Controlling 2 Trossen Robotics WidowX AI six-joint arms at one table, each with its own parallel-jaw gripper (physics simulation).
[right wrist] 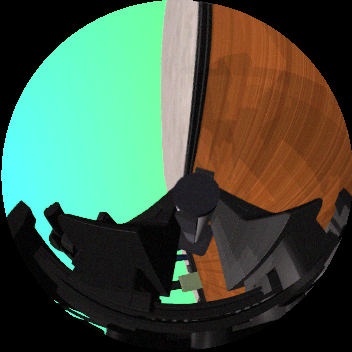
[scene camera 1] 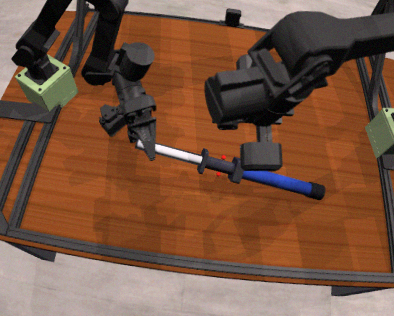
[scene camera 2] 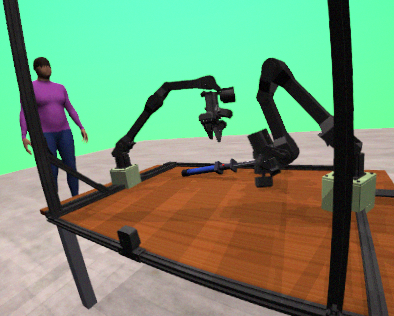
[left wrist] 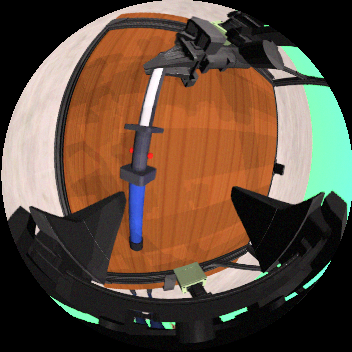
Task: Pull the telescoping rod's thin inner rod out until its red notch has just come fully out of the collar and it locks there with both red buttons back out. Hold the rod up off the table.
Labels:
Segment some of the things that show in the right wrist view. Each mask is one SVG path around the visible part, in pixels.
The right gripper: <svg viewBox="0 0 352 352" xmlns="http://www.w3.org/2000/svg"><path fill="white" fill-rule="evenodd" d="M6 219L24 263L45 292L58 303L106 326L105 334L103 329L73 316L106 336L128 344L160 350L193 350L222 345L248 336L269 325L297 304L317 282L332 259L347 222L352 195L344 187L338 192L334 203L335 211L323 229L315 219L321 208L322 198L315 198L280 212L270 212L219 188L219 200L209 222L226 290L243 286L245 289L243 293L194 303L164 303L159 298L170 296L180 226L174 216L177 209L172 195L174 186L147 209L123 223L90 219L70 213L59 214L57 218L61 229L77 249L71 261L73 269L67 267L34 227L36 219L30 207L21 199L9 211Z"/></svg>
A telescoping rod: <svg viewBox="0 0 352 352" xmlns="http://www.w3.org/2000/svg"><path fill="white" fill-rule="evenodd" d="M196 167L194 172L185 174L176 181L172 195L177 208L174 216L180 226L178 248L202 256L205 254L213 235L208 222L219 200L220 190L217 182L213 179L214 171Z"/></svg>

